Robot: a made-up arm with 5 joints. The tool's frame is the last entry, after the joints.
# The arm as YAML. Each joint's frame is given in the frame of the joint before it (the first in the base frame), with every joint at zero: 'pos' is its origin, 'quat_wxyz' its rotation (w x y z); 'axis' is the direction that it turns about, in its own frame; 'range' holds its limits. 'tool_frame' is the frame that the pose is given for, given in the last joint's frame.
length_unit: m
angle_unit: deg
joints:
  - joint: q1
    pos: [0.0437, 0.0, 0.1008]
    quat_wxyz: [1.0, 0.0, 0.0, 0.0]
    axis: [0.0, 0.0, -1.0]
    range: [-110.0, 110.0]
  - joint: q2
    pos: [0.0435, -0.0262, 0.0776]
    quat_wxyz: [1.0, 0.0, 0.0, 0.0]
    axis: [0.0, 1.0, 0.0]
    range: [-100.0, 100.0]
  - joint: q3
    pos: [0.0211, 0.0, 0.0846]
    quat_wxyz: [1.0, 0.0, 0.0, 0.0]
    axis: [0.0, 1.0, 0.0]
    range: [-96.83, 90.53]
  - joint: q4
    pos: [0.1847, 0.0, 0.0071]
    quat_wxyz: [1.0, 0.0, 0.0, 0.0]
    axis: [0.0, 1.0, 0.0]
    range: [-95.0, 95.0]
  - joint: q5
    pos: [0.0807, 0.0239, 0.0]
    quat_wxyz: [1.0, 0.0, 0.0, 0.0]
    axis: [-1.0, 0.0, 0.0]
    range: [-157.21, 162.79]
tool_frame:
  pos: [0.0, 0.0, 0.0]
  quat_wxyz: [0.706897, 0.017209, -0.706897, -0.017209]
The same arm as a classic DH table. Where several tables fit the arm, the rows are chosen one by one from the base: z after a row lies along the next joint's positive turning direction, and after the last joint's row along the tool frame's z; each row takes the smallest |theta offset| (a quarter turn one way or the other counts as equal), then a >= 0, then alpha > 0; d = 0 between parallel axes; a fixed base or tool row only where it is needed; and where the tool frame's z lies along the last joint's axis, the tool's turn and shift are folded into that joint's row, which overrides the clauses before.
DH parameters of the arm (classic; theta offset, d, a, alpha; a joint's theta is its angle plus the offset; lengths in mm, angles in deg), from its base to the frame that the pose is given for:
base (fixed): 0 0 43.7 180
q1: 0 -178.4 43.5 90
q2: -76 0 87.2 0
q3: 73.79 0 184.8 0
q4: -87.8 -2.3 0 90
q5: -2.79 -80.7 0 0
Joint limits (deg, base to tool): -110..110 -100..100 -96.83..90.53 -95..95 -157.21..162.79

